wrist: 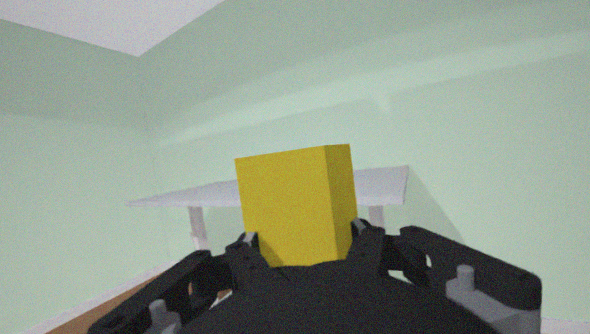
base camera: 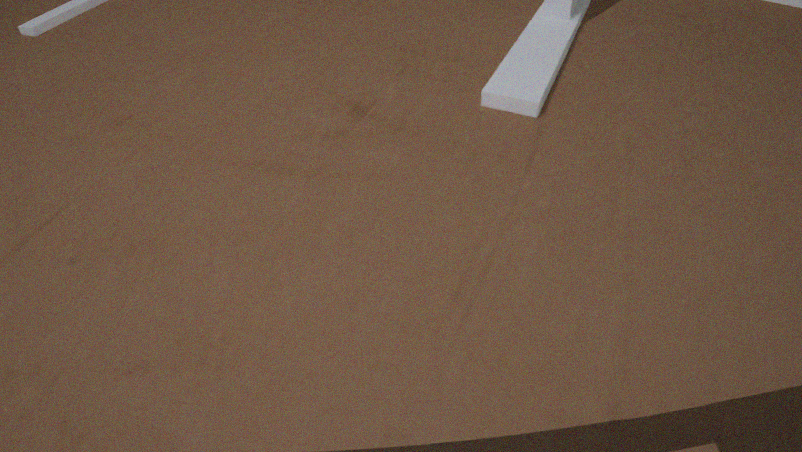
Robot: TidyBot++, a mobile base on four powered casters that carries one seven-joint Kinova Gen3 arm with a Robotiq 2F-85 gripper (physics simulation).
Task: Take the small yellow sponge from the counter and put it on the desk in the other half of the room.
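Places are measured from the arm's base along level axes (x up, y ahead, z left), in centimetres.
Pixels of known places: gripper, fingertip midpoint: [wrist: 304, 231].
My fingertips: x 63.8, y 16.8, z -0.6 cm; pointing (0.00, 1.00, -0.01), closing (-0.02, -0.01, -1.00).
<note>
Ahead of a thing's pixels: the offset from my fingertips to its top centre. "pt": to the spot under its first point. Level surfaces: height alone.
The yellow sponge @[dx +6.0, dy -1.4, dz +0.0 cm] [wrist: 292, 205] stands between the two fingers of my gripper [wrist: 304, 231] in the middle of the wrist view. The gripper is shut on it, and the sponge sticks out past the fingertips. A white desk @[dx -8.5 cm] [wrist: 382, 186] shows behind the sponge, apart from it, with its legs below the top. The sponge hides the middle of the desk top. In the base camera view the desk's white foot [base camera: 525, 67] stands on the floor at the upper right, and another white foot @[pt dx -101.8, dy +116.1, dz +84.1 cm] [base camera: 61, 16] shows at the upper left. The gripper does not show in the base camera view.
Brown floor @[dx -103.5 cm] [base camera: 336, 235] spreads between and in front of the feet. A dark shadow [base camera: 702, 429] lies along the lower right edge of the base camera view. Pale green walls [wrist: 500, 150] [wrist: 65, 165] meet in a corner behind the desk, left of the middle in the wrist view.
</note>
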